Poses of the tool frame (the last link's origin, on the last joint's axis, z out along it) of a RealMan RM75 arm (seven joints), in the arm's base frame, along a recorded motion.
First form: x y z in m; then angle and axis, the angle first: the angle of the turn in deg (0 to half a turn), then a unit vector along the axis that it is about.
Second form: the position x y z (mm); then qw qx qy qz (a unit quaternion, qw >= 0). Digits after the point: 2 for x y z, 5 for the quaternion.
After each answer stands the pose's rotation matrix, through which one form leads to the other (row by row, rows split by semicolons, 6 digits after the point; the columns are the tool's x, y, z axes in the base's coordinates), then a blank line. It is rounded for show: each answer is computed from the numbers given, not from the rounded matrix.
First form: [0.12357 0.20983 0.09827 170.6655 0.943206 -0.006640 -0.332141]
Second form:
[123.57 209.83 98.27 0.08137 0.94008 -0.00662 -0.33104]
0.780738 0.041430 -0.623484; -0.066315 -0.986671 -0.148605; -0.621330 0.157368 -0.767584

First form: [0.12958 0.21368 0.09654 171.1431 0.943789 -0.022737 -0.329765]
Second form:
[129.58 213.68 96.54 0.07721 0.94097 -0.02267 -0.32878]
0.782779 0.008111 -0.622247; -0.093435 -0.987048 -0.130406; -0.615246 0.160219 -0.771883

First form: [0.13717 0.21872 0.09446 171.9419 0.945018 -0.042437 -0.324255]
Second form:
[137.17 218.72 94.46 0.07026 0.94268 -0.04233 -0.32345]
0.787172 -0.034358 -0.615776; -0.125265 -0.986542 -0.105085; -0.603879 0.159855 -0.780882

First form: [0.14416 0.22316 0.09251 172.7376 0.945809 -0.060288 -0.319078]
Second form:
[144.16 223.16 92.51 0.06333 0.94391 -0.06017 -0.31844]
0.789955 -0.073249 -0.608774; -0.153920 -0.984737 -0.081244; -0.593531 0.157882 -0.789173

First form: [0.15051 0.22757 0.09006 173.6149 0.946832 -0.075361 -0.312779]
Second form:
[150.51 227.57 90.06 0.05569 0.94536 -0.07524 -0.31229]
0.793622 -0.107481 -0.598842; -0.177050 -0.982474 -0.058301; -0.582080 0.152294 -0.798742

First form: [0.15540 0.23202 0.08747 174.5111 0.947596 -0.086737 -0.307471]
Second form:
[155.40 232.02 87.47 0.04788 0.94651 -0.08664 -0.30712]
0.796345 -0.134596 -0.589677; -0.193417 -0.980403 -0.037424; -0.573084 0.143856 -0.806771

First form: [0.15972 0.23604 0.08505 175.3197 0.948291 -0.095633 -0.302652]
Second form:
[159.72 236.04 85.05 0.04083 0.94750 -0.09555 -0.30240]
0.798848 -0.156378 -0.580851; -0.205769 -0.978405 -0.019586; -0.565244 0.135167 -0.813774

